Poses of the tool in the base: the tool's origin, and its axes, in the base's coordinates. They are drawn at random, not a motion.
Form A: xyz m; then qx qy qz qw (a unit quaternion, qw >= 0).
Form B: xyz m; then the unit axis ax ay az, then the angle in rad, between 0 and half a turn. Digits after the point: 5 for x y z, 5 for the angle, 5 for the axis.
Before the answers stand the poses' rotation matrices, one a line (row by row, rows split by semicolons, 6 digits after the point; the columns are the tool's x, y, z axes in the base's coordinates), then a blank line. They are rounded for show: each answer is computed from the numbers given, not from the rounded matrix.
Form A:
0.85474 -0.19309 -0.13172 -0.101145 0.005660 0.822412 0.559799
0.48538 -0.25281 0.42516 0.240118 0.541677 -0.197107 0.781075
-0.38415 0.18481 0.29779 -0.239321 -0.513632 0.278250 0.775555
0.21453 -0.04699 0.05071 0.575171 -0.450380 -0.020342 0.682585
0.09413 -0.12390 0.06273 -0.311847 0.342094 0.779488 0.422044
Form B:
-0.352789 -0.921917 -0.160029; 0.919627 -0.373185 0.122552; -0.172703 -0.103932 0.979475
0.335470 0.568044 0.751523; -0.047778 0.806984 -0.588637; -0.940839 0.161564 0.297859
0.317519 -0.185750 -0.929881; 0.677442 0.730605 0.085377; 0.663517 -0.657049 0.357816
0.593488 -0.490321 -0.638246; -0.545861 0.337529 -0.766883; 0.591445 0.803530 -0.067328
-0.449260 -0.871319 -0.197405; 0.444595 -0.409701 0.796543; -0.774920 0.270090 0.571446

0.85474 -0.19309 -0.13172 -0.12206 0.00683 0.99250 1.95331
0.48538 -0.25281 0.42516 0.38454 0.86746 -0.31566 1.34882
-0.38415 0.18481 0.29779 -0.37910 -0.81363 0.44077 1.36641
0.21453 -0.04699 0.05071 0.78704 -0.61628 -0.02784 1.63900
0.09413 -0.12390 0.06273 -0.34398 0.37735 0.85982 2.27019

